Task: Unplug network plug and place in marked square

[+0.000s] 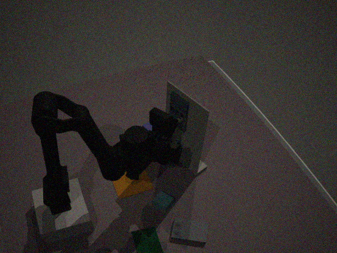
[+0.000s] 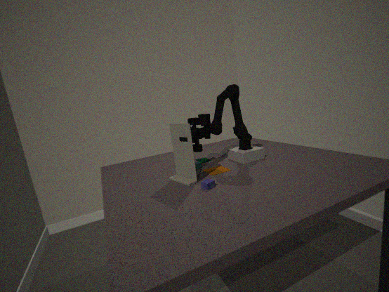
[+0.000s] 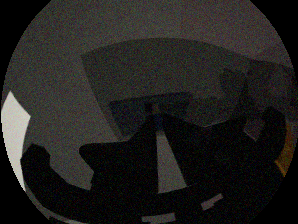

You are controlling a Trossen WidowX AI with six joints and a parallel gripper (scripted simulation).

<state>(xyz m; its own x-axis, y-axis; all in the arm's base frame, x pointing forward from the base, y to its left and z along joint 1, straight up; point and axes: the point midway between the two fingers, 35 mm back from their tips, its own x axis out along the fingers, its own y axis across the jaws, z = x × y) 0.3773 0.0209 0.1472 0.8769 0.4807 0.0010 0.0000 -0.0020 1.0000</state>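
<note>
The orange marked square lies 210 mm below my gripper tip and 160 mm behind it. From my gripper tip the other things lie so: grey plate (250 mm to the right, 210 mm below, 70 mm behind); then upright grey panel (80 mm below, 40 mm ahead, 20 mm to the left); then blue network plug (10 mm ahead).
</note>
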